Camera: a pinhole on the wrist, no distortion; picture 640 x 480 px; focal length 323.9 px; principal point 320.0 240.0 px. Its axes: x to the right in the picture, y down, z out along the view. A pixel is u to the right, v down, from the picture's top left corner.
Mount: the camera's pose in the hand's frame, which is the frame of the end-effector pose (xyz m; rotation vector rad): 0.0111 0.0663 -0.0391 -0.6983 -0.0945 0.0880
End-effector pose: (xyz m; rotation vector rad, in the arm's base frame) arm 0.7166 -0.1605 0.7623 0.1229 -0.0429 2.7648
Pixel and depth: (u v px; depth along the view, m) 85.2 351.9 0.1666
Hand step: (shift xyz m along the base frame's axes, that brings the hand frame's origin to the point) 0.0507 -0.2382 0.0289
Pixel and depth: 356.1 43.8 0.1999
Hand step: -0.0374 -0.0997 0.1918
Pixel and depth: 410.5 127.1 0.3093
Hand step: -0.1095 -0.1660 0.2734
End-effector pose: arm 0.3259 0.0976 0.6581 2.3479 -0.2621 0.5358
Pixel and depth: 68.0 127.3 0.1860
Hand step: -0.1327 -0.1741 -0.0871
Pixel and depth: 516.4 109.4 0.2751
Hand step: 0.1528 -0.3055 0.0041
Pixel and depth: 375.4 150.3 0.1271
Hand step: 0.0019 -0.1463 0.0276
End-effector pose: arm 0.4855 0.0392 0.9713 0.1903 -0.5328 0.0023
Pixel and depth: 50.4 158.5 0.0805
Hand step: -0.0757 0.0903 0.0114
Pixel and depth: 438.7 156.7 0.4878
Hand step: -0.1105 0.2130 0.4816
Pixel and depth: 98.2 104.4 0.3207
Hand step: -0.3529 0.1017 0.1417
